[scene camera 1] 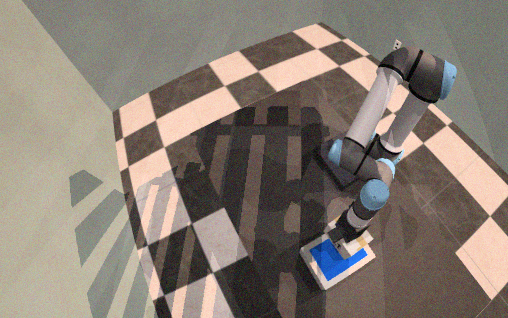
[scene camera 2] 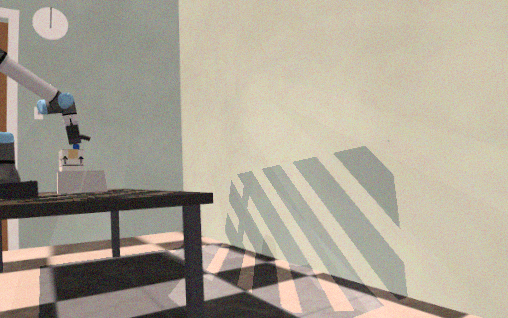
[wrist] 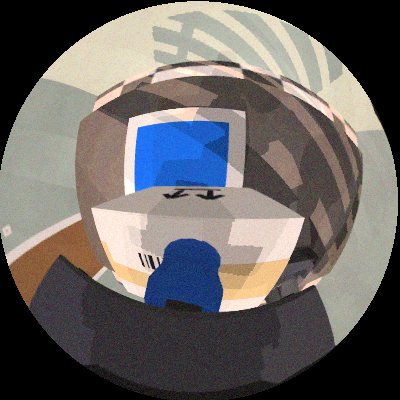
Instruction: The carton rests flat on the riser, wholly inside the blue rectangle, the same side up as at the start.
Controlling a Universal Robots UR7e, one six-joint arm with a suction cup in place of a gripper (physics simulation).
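Where they show: end effector, tool point: (wrist: 189, 244); arm's base, origin of the base link: (scene camera 2: 0, 184) (wrist: 279, 286).
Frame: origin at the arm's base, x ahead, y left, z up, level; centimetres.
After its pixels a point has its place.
The white carton (scene camera 1: 354, 246) {x 34.5, y 36.2, z 17.6 cm} (scene camera 2: 72, 160) {x 31.7, y 23.5, z 11.5 cm} (wrist: 200, 227) {x 37.0, y 29.6, z 17.6 cm}, with a tan band, is upright, its arrows pointing up in scene camera 2. My suction cup (scene camera 2: 76, 146) (wrist: 184, 272) is pressed on its top and holds it. The pale riser (scene camera 1: 351, 268) {x 37.3, y 43.1, z 6.0 cm} (scene camera 2: 95, 181) {x 43.3, y 24.3, z -0.1 cm} (wrist: 237, 145) {x 43.5, y 25.5, z 6.0 cm} bears a blue rectangle (scene camera 1: 325, 260) {x 44.0, y 34.1, z 6.0 cm} (wrist: 175, 145) {x 43.6, y 34.4, z 6.0 cm}. In scene camera 1 the carton overlaps one edge of the blue, with much of the blue uncovered. In the wrist view the riser lies beyond the carton. Whether the carton's underside touches anything is hidden.
Pale corners (scene camera 1: 370, 238) {x 27.6, y 37.7, z 17.5 cm} show beside and behind the carton, perhaps a support under it. The dark table (scene camera 2: 150, 198) {x 43.5, y -68.9, z -6.6 cm} bears the riser. The arm's dark base plate (scene camera 2: 22, 189) {x 8.0, y -14.1, z -2.4 cm} is left of the riser in scene camera 2.
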